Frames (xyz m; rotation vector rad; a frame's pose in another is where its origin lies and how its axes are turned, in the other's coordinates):
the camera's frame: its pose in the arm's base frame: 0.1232 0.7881 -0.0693 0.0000 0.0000 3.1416
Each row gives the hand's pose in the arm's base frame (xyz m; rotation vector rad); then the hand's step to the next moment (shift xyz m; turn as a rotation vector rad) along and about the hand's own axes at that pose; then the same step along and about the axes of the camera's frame.
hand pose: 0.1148 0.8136 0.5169 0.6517 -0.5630 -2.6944
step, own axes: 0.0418 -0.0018 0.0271 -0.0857 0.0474 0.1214
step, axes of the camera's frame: 0.0491 0.0063 0.0061 -0.0229 -0.0277 0.1518
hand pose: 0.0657 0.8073 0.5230 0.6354 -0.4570 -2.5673
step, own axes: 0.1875 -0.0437 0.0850 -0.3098 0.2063 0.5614
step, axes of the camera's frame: 0.2063 0.0394 -0.0132 -0.0330 -0.0956 0.6659
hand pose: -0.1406 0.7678 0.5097 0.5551 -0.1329 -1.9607
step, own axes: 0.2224 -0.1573 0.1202 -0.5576 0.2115 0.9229
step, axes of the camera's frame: 0.2602 0.1437 -0.0173 0.0350 -0.2570 1.0678
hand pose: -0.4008 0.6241 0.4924 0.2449 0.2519 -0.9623
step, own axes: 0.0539 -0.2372 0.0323 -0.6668 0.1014 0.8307
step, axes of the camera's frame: 0.1643 0.1821 -0.0088 0.1956 -0.3101 1.0053
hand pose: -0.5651 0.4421 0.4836 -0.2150 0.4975 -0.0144
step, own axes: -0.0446 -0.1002 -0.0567 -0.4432 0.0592 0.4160
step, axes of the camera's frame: 0.0623 0.1064 -0.0067 0.1943 -0.1707 0.5532
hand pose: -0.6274 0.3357 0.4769 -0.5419 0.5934 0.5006
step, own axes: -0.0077 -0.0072 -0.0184 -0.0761 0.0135 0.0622
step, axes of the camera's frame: 0.0084 0.0186 -0.0057 0.0388 -0.0262 0.0874
